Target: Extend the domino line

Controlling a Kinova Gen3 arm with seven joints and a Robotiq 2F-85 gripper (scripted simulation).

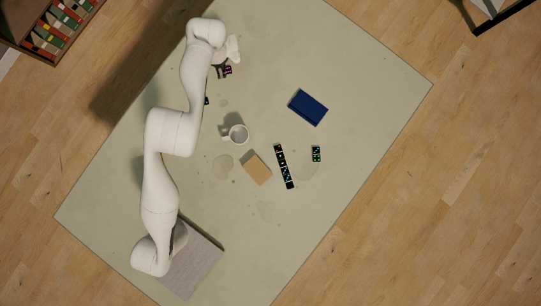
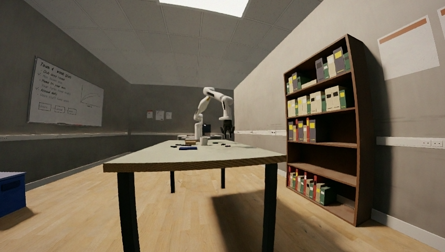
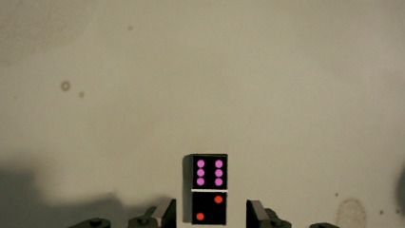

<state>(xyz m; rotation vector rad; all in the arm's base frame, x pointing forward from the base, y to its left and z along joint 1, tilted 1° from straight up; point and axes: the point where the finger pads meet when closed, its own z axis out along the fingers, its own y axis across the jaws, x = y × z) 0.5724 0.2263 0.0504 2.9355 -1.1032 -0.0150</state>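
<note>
Now: the domino 8 cm below my hand. Also, from my hand: white mug 15 cm behind, 19 cm to the right, 5 cm below; tan block 21 cm behind, 31 cm to the right, 7 cm below.
</note>
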